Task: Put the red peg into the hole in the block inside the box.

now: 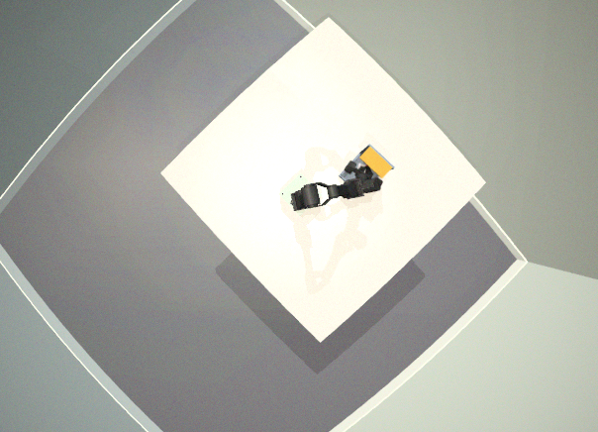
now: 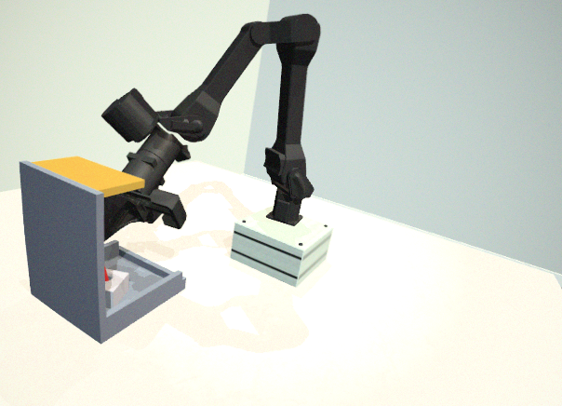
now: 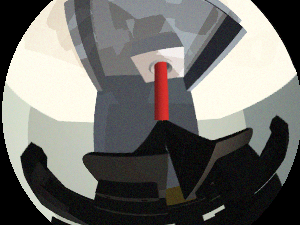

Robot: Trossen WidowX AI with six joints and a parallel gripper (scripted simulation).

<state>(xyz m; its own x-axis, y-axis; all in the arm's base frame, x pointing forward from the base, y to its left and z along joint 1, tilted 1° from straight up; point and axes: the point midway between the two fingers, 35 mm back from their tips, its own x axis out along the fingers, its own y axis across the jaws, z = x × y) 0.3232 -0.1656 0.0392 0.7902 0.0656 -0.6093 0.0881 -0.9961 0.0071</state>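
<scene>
Right now the red peg is 10 mm behind my gripper tip and 40 mm below it. Round my gripper tip: orange roof (10 mm ahead, 10 mm to the right, 100 mm above).
</scene>
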